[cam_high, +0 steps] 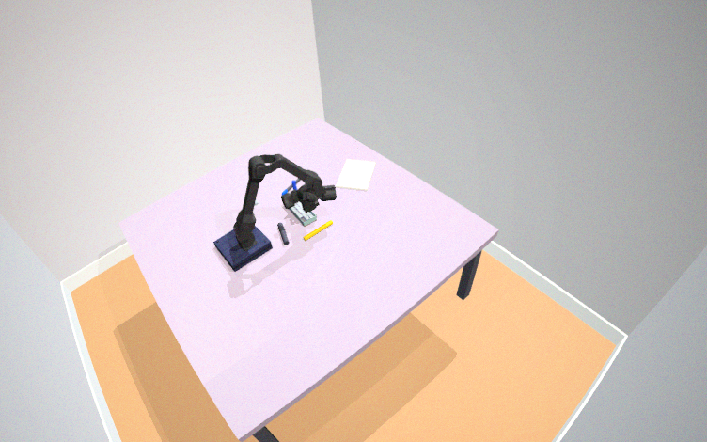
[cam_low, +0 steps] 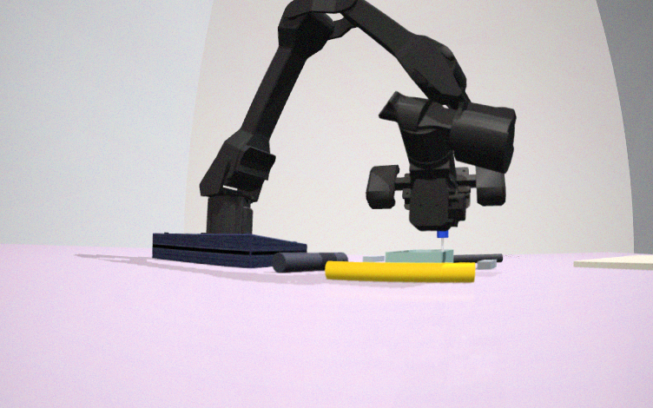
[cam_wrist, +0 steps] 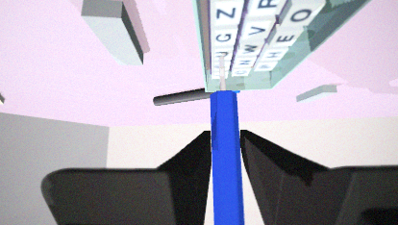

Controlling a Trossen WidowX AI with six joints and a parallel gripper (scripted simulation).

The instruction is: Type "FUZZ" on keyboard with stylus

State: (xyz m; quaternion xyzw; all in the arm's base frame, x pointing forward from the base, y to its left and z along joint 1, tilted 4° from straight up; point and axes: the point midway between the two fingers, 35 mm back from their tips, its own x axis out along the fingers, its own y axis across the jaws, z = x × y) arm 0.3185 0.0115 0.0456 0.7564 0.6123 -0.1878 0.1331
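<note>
Now: gripper tip 110 mm to the right of the blue pen, 70 mm above it and 40 mm short of it. Round my gripper tip: dark cylinder (170 mm behind, 100 mm to the right, 60 mm below); blue stylus (10 mm below); thin grey tip (50 mm below).
</note>
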